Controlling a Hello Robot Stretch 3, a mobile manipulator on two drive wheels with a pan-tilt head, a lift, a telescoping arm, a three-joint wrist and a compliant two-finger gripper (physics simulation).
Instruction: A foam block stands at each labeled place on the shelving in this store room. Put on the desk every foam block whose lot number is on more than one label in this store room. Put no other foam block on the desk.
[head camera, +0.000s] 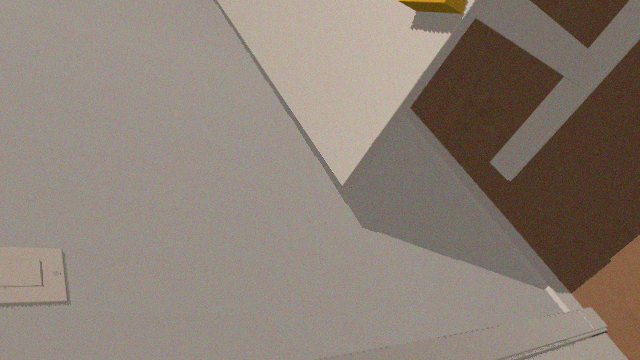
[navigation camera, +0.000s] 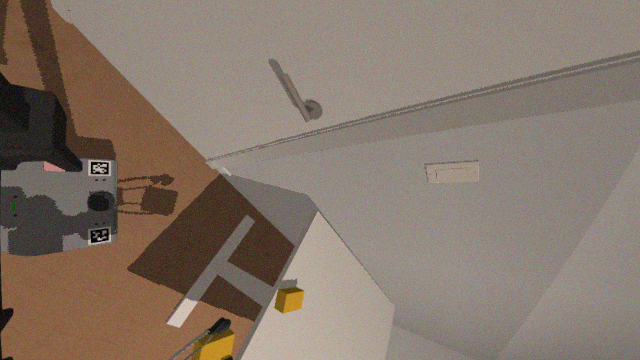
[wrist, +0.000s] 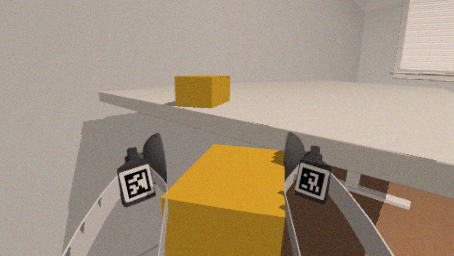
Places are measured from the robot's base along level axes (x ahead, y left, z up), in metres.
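Pixels of known places: gripper, fingertip midpoint: (navigation camera: 231, 338) (wrist: 223, 150); robot's base, link origin: (navigation camera: 101, 200).
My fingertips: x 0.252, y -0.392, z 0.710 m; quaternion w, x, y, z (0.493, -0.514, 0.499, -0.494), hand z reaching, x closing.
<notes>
Ahead of a thing's pixels: the offset from my fingertips to its top centre. "*": to the spot under its first point. Level surfaces: height alone.
My gripper (navigation camera: 224, 343) (wrist: 223, 150) is shut on a yellow foam block {0.009 m right, 0.041 m back, 0.004 m up} (navigation camera: 215, 346) (wrist: 225, 182). It holds the block in front of the desk's long edge, beside the desk top and not over it. A second yellow foam block {0.031 m left, 0.200 m ahead, 0.055 m up} (head camera: 436, 6) (navigation camera: 289, 300) (wrist: 200, 91) sits on the white desk {0.010 m up} (head camera: 325, 100) (navigation camera: 340, 280) (wrist: 320, 107), near that edge. No lot number is readable on either block. The gripper does not show in the head view. Shelving and labels do not show in these views.
The desk's grey leg frame (head camera: 540, 125) (navigation camera: 230, 240) stands over shadowed floor. A wall with a switch plate (head camera: 50, 275) (navigation camera: 452, 171) runs behind the desk. A door handle {* 0.660 m left, 0.064 m ahead, 0.221 m up} (navigation camera: 295, 95) is beyond the desk's end. My base (navigation camera: 55, 240) stands left in the navigation view. A window (wrist: 427, 37) is far right.
</notes>
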